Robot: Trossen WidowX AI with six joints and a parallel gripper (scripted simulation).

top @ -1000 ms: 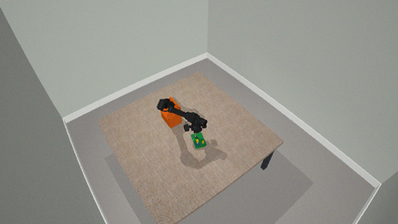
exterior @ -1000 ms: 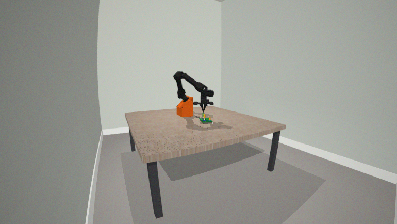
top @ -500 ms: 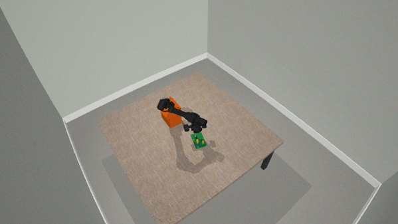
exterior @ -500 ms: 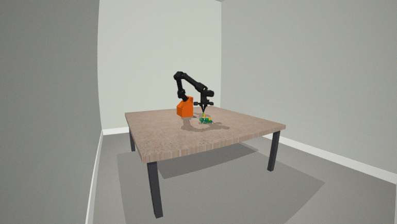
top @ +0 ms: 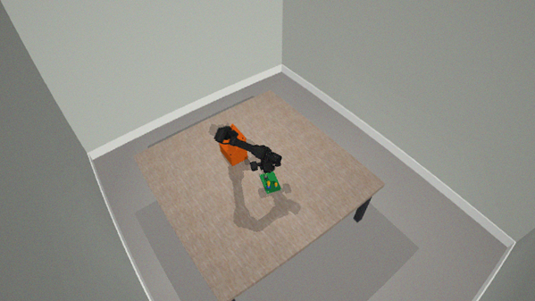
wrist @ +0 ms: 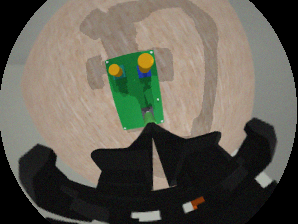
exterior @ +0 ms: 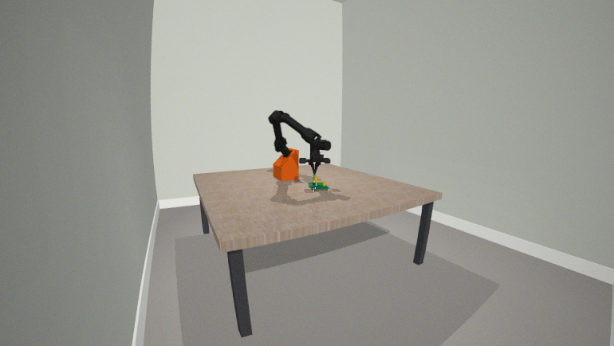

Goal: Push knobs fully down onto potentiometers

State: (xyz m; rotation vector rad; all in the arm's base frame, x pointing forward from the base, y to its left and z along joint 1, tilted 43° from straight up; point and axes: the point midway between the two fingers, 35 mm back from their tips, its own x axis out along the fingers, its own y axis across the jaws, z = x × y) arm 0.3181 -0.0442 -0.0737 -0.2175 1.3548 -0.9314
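The knob is 70 mm ahead of my gripper tip, 40 mm to the right of it and 20 mm below it.
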